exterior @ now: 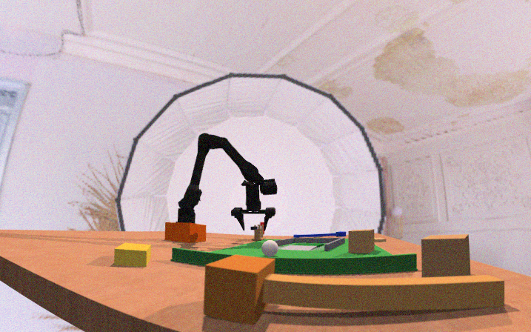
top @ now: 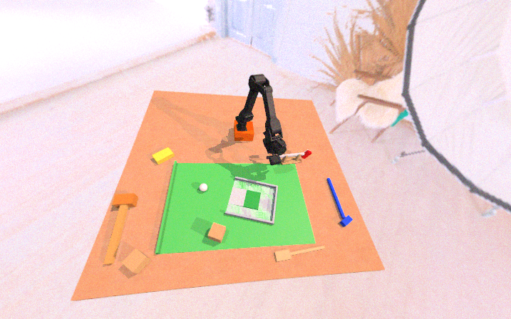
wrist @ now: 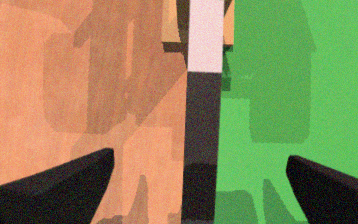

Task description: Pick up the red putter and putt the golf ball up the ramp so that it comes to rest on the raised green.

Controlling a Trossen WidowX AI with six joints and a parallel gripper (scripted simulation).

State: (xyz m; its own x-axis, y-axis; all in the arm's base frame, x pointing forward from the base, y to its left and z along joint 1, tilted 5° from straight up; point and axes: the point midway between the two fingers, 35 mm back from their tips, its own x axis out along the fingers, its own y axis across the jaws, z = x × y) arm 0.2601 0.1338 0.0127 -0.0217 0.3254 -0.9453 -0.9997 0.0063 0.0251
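Now: gripper tip 11 cm to the right of the red putter and 1 cm below it. From my gripper tip the other things lie so: blue putter 32 cm ahead, 31 cm to the left, 4 cm below; white golf ball 12 cm ahead, 42 cm to the right, 3 cm below; wooden stand 13 cm to the left, 2 cm below.
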